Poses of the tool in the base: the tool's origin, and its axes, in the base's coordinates. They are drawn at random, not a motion.
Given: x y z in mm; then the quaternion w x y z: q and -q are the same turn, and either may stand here.
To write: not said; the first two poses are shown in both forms.
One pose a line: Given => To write
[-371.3 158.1 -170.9 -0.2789 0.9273 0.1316 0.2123] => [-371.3 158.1 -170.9 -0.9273 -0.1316 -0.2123 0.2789]
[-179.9 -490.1 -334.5 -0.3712 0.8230 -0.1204 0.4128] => [-179.9 -490.1 -334.5 -0.8230 0.1204 -0.4128 0.3712]
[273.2 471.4 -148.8 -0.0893 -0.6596 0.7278 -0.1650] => [273.2 471.4 -148.8 0.6596 -0.7278 0.1650 0.0893]
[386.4 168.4 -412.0 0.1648 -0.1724 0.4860 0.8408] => [386.4 168.4 -412.0 -0.1724 0.4860 0.8408 0.1648]
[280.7 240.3 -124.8 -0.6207 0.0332 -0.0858 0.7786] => [280.7 240.3 -124.8 -0.0332 0.0858 -0.7786 0.6207]
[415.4 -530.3 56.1 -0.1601 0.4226 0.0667 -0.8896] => [415.4 -530.3 56.1 -0.4226 -0.0667 0.8896 0.1601]
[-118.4 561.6 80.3 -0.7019 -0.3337 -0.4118 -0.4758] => [-118.4 561.6 80.3 0.3337 0.4118 0.4758 0.7019]
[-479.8 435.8 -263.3 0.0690 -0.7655 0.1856 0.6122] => [-479.8 435.8 -263.3 -0.7655 0.1856 0.6122 0.0690]
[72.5 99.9 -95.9 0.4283 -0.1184 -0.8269 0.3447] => [72.5 99.9 -95.9 -0.1184 -0.8269 0.3447 0.4283]
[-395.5 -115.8 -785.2 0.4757 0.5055 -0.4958 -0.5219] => [-395.5 -115.8 -785.2 0.5055 -0.4958 -0.5219 0.4757]
